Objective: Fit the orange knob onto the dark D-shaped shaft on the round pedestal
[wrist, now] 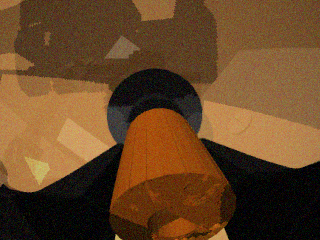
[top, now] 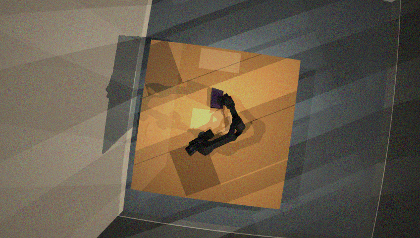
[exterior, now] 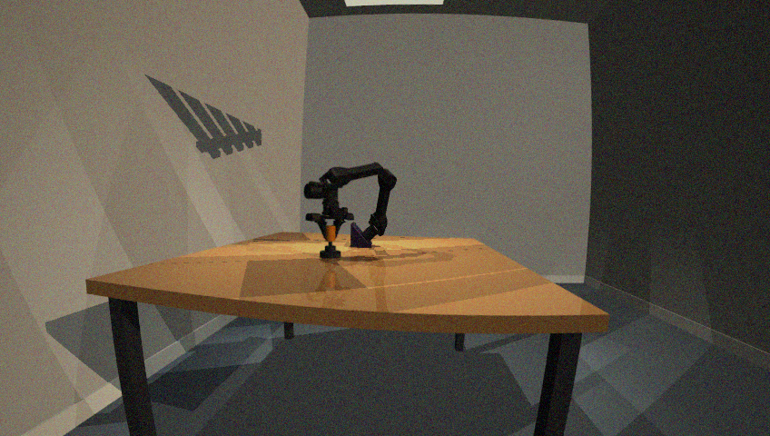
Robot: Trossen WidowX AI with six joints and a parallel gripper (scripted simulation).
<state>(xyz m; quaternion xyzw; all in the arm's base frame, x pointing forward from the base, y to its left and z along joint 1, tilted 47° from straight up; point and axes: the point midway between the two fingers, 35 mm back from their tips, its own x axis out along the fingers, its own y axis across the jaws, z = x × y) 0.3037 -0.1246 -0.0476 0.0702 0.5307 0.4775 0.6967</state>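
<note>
The orange knob lies 20 mm above my gripper tip. The rest, counted from my gripper tip: dark round pedestal 40 mm below.
</note>
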